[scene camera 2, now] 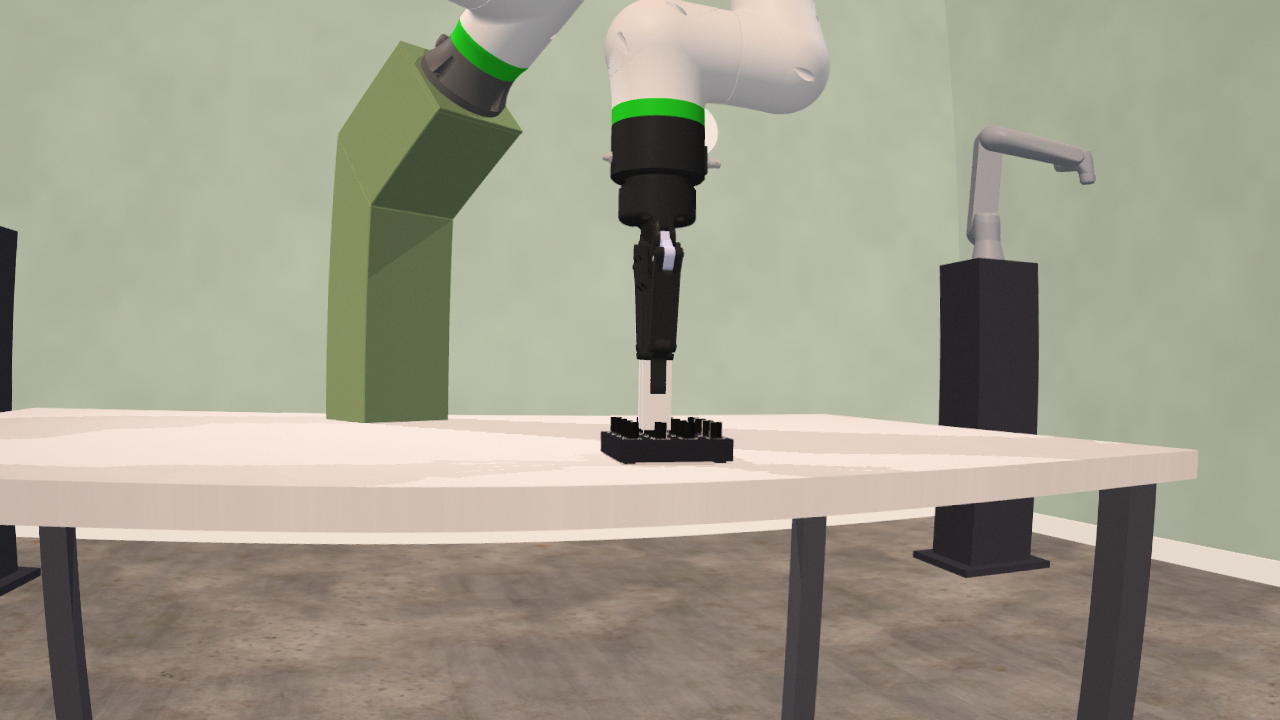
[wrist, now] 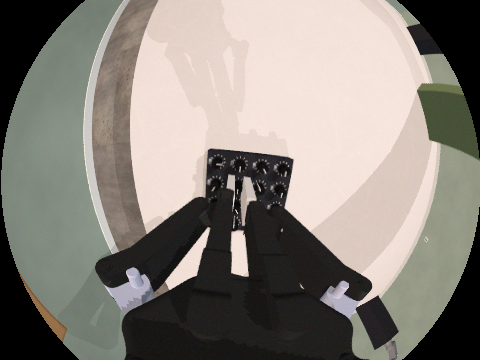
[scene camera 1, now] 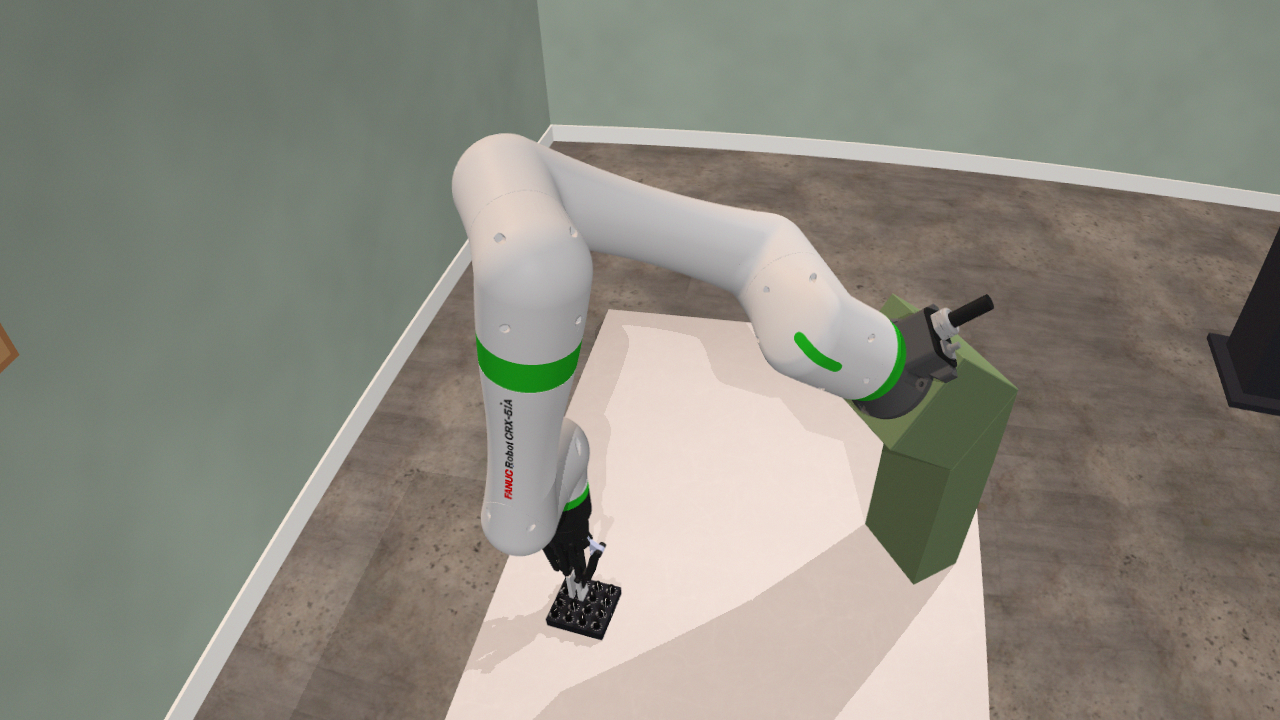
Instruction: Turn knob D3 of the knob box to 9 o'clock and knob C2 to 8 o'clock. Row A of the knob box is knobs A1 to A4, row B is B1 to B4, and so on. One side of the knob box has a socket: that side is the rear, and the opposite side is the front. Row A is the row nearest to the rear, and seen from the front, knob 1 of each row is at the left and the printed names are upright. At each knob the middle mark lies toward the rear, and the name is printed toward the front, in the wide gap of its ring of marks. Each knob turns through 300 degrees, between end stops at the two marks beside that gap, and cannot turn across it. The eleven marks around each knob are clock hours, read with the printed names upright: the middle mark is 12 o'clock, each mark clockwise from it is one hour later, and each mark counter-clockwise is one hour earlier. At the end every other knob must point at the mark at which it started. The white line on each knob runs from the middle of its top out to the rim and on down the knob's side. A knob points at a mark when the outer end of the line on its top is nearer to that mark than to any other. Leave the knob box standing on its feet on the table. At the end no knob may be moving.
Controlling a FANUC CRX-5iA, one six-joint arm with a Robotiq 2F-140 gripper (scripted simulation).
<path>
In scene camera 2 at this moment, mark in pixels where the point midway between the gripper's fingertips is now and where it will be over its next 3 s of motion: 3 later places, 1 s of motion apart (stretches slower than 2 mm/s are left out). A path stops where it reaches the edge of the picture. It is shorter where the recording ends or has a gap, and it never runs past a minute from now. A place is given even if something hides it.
My gripper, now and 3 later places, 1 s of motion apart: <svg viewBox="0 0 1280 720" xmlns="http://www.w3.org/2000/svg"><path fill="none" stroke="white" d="M654 429L654 391L655 378L654 369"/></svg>
</path>
